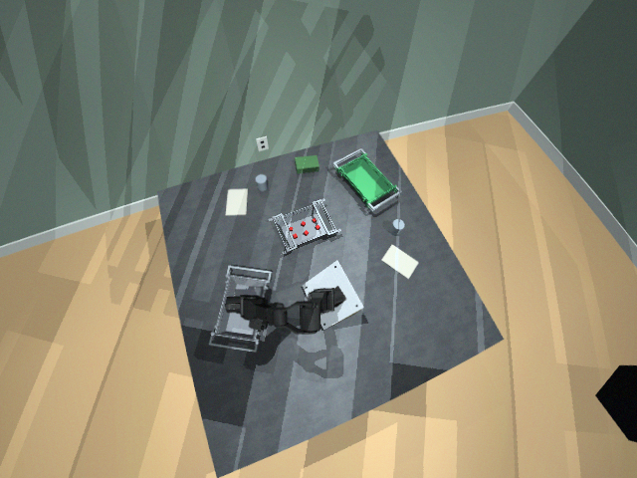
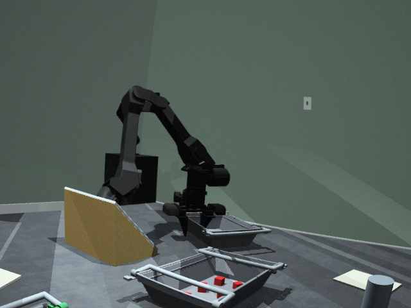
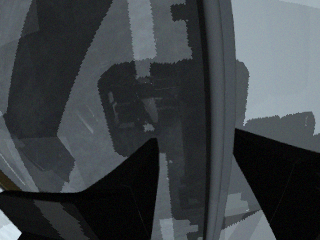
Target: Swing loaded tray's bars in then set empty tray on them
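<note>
The grey tray lies 6 cm to the left of my gripper tip, 5 cm ahead of it and 3 cm above it. Round my gripper tip: green block (58 cm ahead, 55 cm to the right, 1 cm above).
</note>
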